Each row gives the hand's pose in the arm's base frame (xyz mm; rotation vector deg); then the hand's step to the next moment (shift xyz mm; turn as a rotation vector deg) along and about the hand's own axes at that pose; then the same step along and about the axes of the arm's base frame.
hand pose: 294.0 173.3 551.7 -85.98 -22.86 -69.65
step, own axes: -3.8 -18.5 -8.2 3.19 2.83 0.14
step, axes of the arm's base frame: -19.9 0.3 5.4 3.60 -1.95 1.20
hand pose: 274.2 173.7 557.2 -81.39 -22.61 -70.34
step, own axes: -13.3 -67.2 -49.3 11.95 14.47 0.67
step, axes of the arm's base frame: -81.2 -18.6 13.6 16.67 -8.27 2.52
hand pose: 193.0 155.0 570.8 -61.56 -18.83 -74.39
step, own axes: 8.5 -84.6 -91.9 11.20 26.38 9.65
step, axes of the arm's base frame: -104.7 -68.6 -2.3 30.15 -2.00 1.15
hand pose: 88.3 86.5 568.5 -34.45 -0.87 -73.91
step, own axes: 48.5 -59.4 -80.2 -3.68 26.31 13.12
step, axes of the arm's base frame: -64.3 -86.2 -27.3 26.73 12.74 -0.90
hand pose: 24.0 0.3 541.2 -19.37 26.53 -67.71
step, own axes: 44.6 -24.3 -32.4 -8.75 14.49 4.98
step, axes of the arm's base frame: -22.6 -50.7 -23.5 11.53 13.30 -1.29
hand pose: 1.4 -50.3 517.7 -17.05 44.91 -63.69
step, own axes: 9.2 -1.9 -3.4 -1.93 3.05 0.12
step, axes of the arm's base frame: -1.7 -8.4 -5.1 1.76 3.02 -0.89
